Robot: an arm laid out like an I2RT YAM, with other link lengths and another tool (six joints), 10 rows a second.
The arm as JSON. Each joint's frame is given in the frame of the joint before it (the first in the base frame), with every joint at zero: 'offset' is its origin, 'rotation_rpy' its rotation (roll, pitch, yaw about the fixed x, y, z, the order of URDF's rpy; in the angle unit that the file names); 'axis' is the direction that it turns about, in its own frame. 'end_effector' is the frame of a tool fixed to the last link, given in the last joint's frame.
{
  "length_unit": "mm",
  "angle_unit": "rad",
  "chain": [
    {
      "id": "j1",
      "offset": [
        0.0,
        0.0,
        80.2
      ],
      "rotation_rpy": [
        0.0,
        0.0,
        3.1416
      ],
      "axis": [
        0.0,
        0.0,
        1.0
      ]
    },
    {
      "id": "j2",
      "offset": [
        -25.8,
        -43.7,
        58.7
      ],
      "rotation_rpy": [
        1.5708,
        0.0,
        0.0
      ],
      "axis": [
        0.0,
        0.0,
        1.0
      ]
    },
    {
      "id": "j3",
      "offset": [
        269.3,
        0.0,
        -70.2
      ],
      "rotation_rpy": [
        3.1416,
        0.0,
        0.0
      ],
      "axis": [
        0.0,
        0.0,
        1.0
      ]
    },
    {
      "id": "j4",
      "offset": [
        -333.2,
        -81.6,
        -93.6
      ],
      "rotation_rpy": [
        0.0,
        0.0,
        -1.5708
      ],
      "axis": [
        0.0,
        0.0,
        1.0
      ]
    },
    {
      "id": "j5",
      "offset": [
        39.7,
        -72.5,
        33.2
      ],
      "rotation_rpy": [
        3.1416,
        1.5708,
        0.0
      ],
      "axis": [
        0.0,
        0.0,
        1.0
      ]
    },
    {
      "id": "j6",
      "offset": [
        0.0,
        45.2,
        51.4
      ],
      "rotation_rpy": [
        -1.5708,
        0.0,
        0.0
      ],
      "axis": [
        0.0,
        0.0,
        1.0
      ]
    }
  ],
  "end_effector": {
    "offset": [
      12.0,
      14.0,
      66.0
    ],
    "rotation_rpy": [
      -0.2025,
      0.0,
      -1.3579
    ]
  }
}
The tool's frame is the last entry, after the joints.
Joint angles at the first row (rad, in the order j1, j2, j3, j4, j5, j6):
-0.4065, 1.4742, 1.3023, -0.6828, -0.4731, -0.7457
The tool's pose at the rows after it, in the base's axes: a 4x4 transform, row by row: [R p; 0 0 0 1], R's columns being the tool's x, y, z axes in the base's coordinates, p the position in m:
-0.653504, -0.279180, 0.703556, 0.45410; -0.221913, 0.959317, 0.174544, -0.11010; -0.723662, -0.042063, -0.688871, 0.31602; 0, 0, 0, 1
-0.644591, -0.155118, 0.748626, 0.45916; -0.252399, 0.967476, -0.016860, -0.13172; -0.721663, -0.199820, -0.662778, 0.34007; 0, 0, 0, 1
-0.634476, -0.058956, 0.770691, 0.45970; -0.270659, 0.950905, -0.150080, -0.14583; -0.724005, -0.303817, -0.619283, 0.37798; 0, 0, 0, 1
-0.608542, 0.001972, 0.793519, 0.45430; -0.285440, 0.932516, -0.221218, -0.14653; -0.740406, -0.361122, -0.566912, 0.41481; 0, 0, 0, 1
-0.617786, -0.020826, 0.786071, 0.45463; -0.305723, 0.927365, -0.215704, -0.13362; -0.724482, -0.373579, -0.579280, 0.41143; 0, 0, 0, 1
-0.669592, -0.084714, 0.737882, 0.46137; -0.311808, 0.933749, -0.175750, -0.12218; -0.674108, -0.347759, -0.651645, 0.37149; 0, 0, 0, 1
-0.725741, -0.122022, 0.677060, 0.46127; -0.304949, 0.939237, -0.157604, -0.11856; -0.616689, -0.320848, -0.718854, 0.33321; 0, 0, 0, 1
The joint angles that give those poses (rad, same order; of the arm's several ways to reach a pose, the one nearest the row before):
-0.4157, 1.4742, 1.3406, -0.6339, -0.2847, -0.7210
-0.4157, 1.4634, 1.3743, -0.5710, -0.1159, -0.7302
-0.4157, 1.4634, 1.4571, -0.5706, -0.0002, -0.7409
-0.4065, 1.4451, 1.5201, -0.5799, 0.0642, -0.7409
-0.3759, 1.4358, 1.5080, -0.5890, 0.0859, -0.7517
-0.3484, 1.4572, 1.4482, -0.5981, 0.0859, -0.7639
-0.3391, 1.4757, 1.3900, -0.6121, 0.0951, -0.7731

